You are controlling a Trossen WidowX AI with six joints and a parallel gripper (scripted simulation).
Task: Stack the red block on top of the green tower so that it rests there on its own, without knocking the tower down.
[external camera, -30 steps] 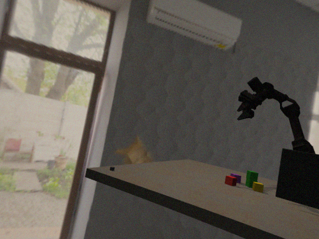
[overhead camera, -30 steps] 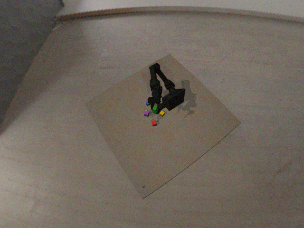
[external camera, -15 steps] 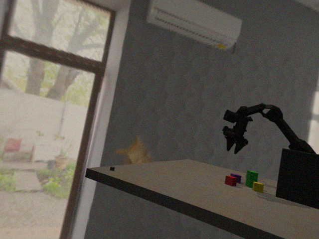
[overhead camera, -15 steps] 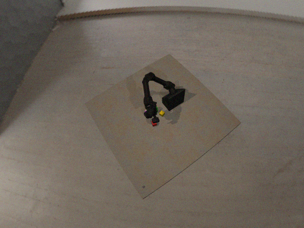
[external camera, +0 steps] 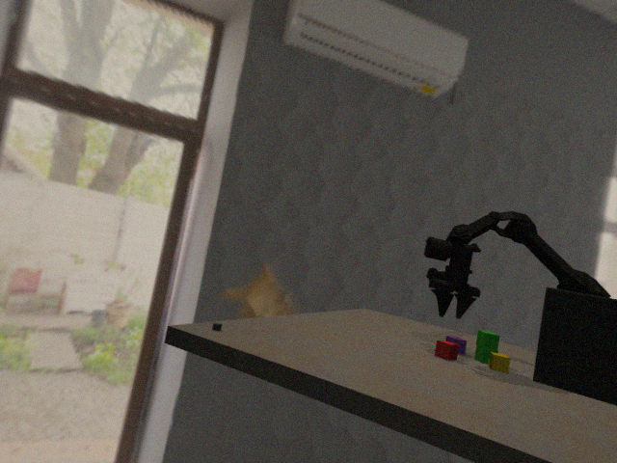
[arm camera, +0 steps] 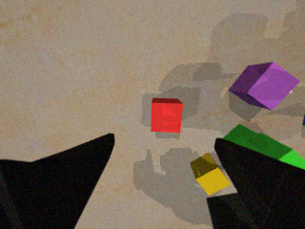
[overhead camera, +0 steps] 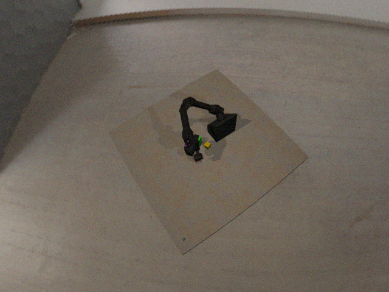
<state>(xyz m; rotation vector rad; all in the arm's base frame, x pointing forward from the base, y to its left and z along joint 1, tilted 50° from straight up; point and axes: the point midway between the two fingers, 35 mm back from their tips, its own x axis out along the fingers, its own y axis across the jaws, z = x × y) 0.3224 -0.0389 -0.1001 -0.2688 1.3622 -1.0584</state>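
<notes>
My gripper tip is now 10 mm past the red block and 90 mm above it. Also, from my gripper tip: purple block: 20 mm behind, 150 mm to the right, 90 mm below; blue block: 120 mm behind, 230 mm to the right, 100 mm below; yellow block: 140 mm behind, 30 mm to the right, 90 mm below.
</notes>
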